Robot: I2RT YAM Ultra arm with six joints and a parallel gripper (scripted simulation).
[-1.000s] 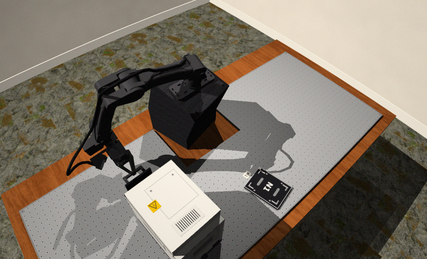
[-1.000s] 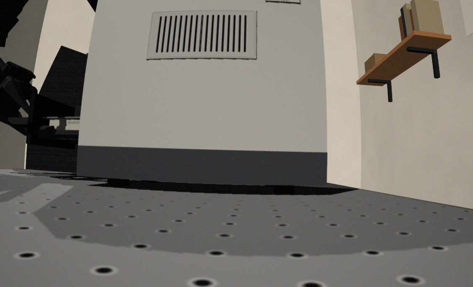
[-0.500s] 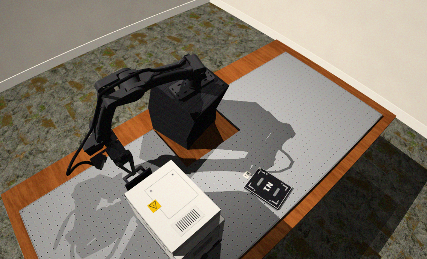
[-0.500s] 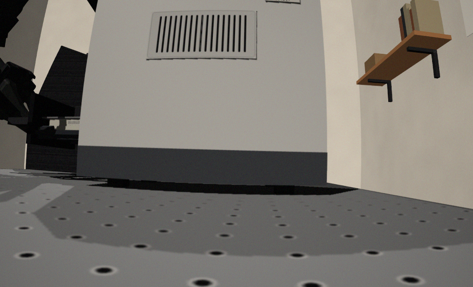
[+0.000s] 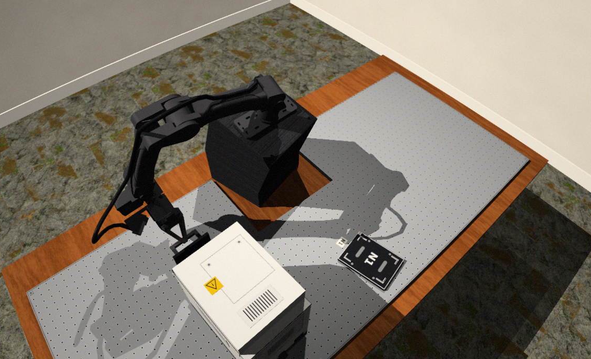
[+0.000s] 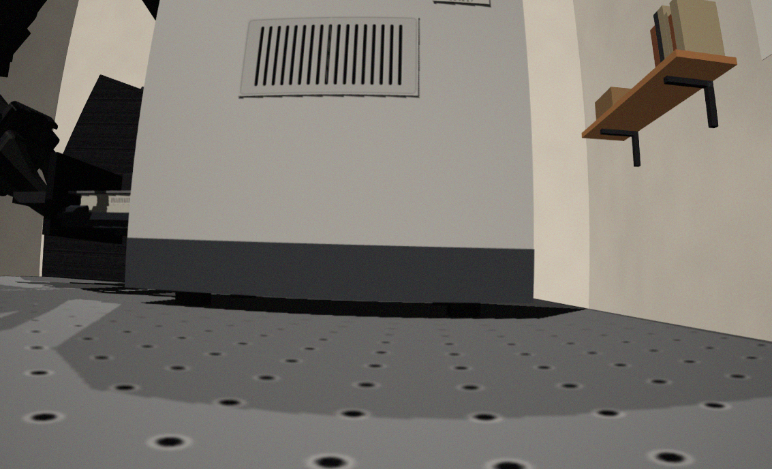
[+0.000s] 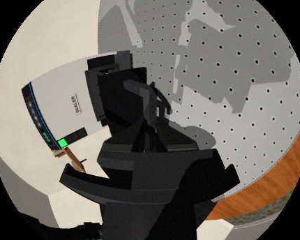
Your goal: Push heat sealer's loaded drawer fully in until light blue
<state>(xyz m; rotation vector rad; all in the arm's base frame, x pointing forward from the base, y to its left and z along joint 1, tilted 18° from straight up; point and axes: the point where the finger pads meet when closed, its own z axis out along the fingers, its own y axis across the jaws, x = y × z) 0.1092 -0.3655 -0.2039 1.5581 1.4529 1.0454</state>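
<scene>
My hand is 110 mm short of the sealer drawer and 10 mm above it.
</scene>
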